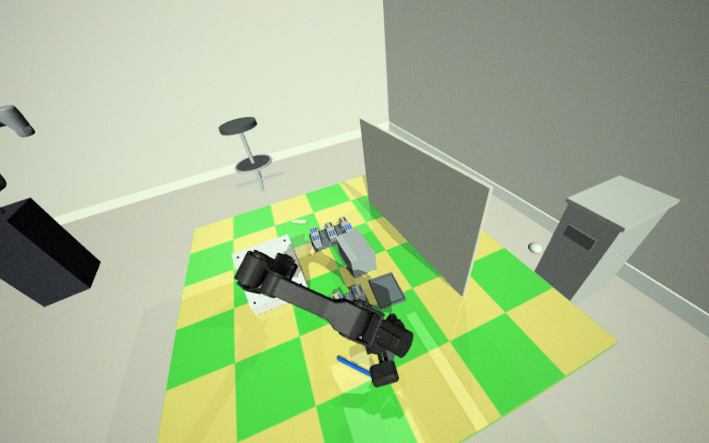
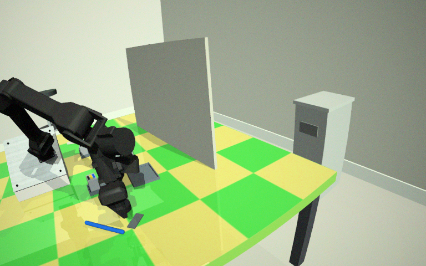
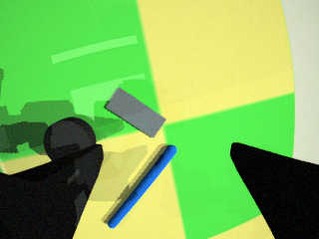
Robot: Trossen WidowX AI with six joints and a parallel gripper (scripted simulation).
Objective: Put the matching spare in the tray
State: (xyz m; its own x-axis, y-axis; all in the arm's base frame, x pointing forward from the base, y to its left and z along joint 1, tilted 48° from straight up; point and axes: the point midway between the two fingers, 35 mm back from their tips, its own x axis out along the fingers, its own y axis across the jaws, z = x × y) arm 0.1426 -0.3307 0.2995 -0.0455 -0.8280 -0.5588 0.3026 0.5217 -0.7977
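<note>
My gripper tip is now 2 cm short of the grey rack, 26 cm to the right of it and 6 cm above it. Also, from my gripper tip: grey tray 16 cm ahead, 23 cm to the left, 6 cm below; blue stick 7 cm behind, 4 cm to the left, 6 cm below; black puck 2 cm ahead, 9 cm to the left, 6 cm below.
</note>
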